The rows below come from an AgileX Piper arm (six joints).
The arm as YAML. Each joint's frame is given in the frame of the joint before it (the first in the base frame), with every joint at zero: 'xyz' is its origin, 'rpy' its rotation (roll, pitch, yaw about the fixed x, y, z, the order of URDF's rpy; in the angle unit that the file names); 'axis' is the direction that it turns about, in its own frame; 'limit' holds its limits. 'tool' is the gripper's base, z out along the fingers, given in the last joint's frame.
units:
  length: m
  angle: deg
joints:
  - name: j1
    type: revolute
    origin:
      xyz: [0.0, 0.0, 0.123]
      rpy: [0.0, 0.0, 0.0]
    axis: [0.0, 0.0, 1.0]
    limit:
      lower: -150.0
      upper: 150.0
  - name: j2
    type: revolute
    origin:
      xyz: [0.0, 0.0, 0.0]
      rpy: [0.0, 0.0, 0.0]
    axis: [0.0, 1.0, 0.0]
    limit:
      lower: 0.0
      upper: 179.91
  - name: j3
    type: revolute
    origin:
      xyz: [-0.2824, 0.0, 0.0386]
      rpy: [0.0, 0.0, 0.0]
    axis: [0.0, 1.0, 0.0]
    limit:
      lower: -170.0
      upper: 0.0
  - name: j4
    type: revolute
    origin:
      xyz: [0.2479, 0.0, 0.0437]
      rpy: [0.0, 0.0, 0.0]
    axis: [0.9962, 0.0, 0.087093]
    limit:
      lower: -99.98
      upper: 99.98
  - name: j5
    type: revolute
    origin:
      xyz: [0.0, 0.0, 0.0]
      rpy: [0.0, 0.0, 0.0]
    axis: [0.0, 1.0, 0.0]
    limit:
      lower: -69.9
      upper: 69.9
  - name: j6
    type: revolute
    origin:
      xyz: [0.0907, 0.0, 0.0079]
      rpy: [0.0, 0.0, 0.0]
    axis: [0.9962, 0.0, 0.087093]
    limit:
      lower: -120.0
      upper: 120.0
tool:
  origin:
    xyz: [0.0, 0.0, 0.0]
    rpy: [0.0, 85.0, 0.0]
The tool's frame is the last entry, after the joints.
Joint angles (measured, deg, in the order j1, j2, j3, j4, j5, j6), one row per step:
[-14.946 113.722 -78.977 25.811 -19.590 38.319]
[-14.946 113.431 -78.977 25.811 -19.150 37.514]
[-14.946 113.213 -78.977 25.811 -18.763 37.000]
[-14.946 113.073 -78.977 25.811 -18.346 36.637]
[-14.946 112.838 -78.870 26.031 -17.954 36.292]
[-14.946 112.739 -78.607 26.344 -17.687 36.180]
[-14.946 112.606 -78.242 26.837 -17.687 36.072]
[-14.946 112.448 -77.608 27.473 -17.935 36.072]
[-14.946 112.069 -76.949 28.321 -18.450 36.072]
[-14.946 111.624 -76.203 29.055 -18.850 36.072]
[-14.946 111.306 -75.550 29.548 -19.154 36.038]
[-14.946 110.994 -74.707 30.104 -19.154 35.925]
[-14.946 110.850 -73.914 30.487 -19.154 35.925]
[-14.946 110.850 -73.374 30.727 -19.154 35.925]
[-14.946 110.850 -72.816 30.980 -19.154 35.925]
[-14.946 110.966 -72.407 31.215 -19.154 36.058]
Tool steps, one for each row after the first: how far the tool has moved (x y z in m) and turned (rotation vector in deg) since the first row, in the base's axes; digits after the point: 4 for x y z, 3 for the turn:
[-0.0006 0.0005 0.0017 -0.604 0.390 0.333]
[-0.0011 0.0008 0.0029 -0.953 0.693 0.587]
[-0.0014 0.0012 0.0035 -1.132 1.036 0.824]
[-0.0021 0.0016 0.0042 -1.117 1.312 0.945]
[-0.0030 0.0018 0.0031 -0.791 1.657 0.928]
[-0.0041 0.0019 0.0021 -0.408 1.809 0.718]
[-0.0059 0.0019 0.0000 0.145 1.926 0.315]
[-0.0083 0.0018 0.0000 0.703 1.596 -0.308]
[-0.0109 0.0019 -0.0002 1.217 1.407 -0.836]
[-0.0131 0.0020 -0.0009 1.546 1.397 -1.202]
[-0.0157 0.0025 -0.0032 2.042 1.834 -1.461]
[-0.0179 0.0029 -0.0065 2.521 2.380 -1.664]
[-0.0193 0.0031 -0.0094 2.853 2.851 -1.795]
[-0.0207 0.0034 -0.0125 3.198 3.338 -1.936]
[-0.0215 0.0035 -0.0156 3.637 3.743 -2.101]

